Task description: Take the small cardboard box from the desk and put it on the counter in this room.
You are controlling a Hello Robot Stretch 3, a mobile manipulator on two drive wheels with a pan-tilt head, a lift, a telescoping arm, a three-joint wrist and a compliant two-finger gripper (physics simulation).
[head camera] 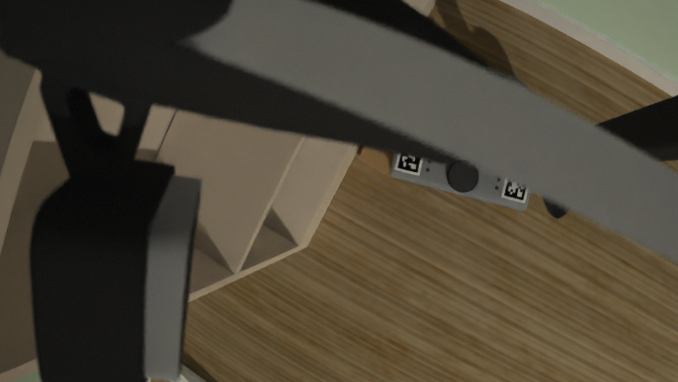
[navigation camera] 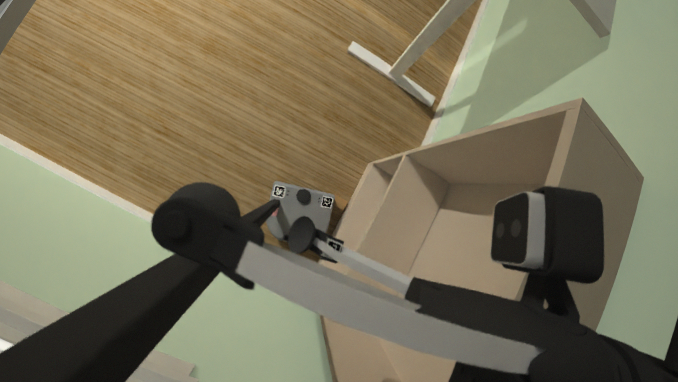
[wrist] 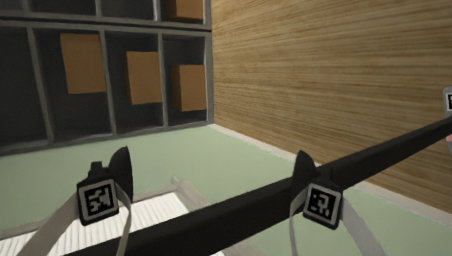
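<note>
My gripper [navigation camera: 252,232] [wrist: 214,168] is open, its fingers wide apart, with nothing between the tips in the wrist view. In the head view a long grey finger crosses close to the camera; the fingertips cannot be made out well there. No small cardboard box on a desk can be made out. A pale leg with a crossbar foot [navigation camera: 370,60], perhaps a desk's, stands on the floor in the navigation view. No counter can be identified.
A beige open cabinet [head camera: 270,260] [navigation camera: 564,145] is close beside the gripper, against a green wall. My grey base [head camera: 482,194] [navigation camera: 312,212] is below. A dark shelf unit [wrist: 209,75] holds several brown boxes. A white ribbed panel [wrist: 155,210] lies beyond the fingers.
</note>
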